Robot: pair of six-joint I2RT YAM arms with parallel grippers.
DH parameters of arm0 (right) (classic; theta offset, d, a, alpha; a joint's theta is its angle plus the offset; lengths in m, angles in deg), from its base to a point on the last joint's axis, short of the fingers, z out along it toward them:
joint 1: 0 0.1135 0.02 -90
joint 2: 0 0 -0.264 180
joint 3: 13.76 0 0.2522 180
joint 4: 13.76 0 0.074 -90
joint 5: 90 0 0 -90
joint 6: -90 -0.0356 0 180
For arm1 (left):
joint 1: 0 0.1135 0.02 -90
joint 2: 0 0 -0.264 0
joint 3: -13.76 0 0.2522 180
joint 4: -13.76 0 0.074 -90
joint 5: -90 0 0 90
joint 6: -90 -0.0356 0 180
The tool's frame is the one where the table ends.
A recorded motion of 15 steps. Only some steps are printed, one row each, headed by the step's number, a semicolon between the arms.
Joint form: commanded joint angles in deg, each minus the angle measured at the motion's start. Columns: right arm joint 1, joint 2, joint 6, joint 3, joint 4, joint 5; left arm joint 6, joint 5, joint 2, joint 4, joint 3, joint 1.
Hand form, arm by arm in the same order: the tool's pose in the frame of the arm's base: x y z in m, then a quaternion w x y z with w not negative. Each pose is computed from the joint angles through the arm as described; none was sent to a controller.
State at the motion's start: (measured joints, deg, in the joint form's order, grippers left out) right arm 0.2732 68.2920 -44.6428 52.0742 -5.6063 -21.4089; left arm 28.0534 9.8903 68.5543 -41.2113 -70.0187 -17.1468
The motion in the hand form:
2: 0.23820 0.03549 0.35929 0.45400 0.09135 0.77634 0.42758; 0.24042 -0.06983 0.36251 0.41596 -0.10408 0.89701 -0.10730
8: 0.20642 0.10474 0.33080 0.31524 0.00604 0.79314 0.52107; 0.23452 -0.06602 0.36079 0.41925 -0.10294 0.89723 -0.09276
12: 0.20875 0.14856 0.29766 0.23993 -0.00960 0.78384 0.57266; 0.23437 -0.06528 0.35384 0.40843 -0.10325 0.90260 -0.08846
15: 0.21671 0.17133 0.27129 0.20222 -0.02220 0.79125 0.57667; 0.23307 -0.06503 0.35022 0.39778 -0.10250 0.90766 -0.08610
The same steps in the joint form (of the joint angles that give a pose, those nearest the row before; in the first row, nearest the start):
2: 3.75 -7.58 2.72 4.64 16.73 -10.23; -1.02 -2.63 0.21 -1.22 -1.69 -0.08
8: 21.55 -9.87 -3.78 -1.73 15.93 -13.73; -2.01 -1.35 -1.23 -1.62 -0.47 0.18
12: 30.47 -3.92 -12.05 -7.09 2.67 -14.67; -2.04 -1.49 -1.22 -1.94 0.67 0.36
15: 33.62 2.48 -13.08 -8.60 -3.23 -15.52; -1.98 -1.72 -1.23 -2.92 1.07 0.36

